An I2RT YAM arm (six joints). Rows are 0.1 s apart.
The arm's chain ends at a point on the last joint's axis. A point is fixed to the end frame.
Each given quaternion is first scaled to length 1.
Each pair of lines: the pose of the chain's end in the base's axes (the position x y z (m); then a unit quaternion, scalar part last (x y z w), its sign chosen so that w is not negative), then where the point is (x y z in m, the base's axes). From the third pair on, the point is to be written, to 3 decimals.
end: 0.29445 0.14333 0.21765 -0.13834 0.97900 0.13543 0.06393
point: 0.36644 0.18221 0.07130
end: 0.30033 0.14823 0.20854 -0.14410 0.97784 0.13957 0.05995
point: 0.37073 0.18901 0.06193
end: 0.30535 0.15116 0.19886 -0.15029 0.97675 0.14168 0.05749
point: 0.375 0.193 0.052
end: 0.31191 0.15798 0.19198 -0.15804 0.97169 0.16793 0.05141
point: 0.378 0.209 0.046
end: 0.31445 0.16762 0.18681 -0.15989 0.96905 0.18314 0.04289
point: 0.377 0.223 0.041
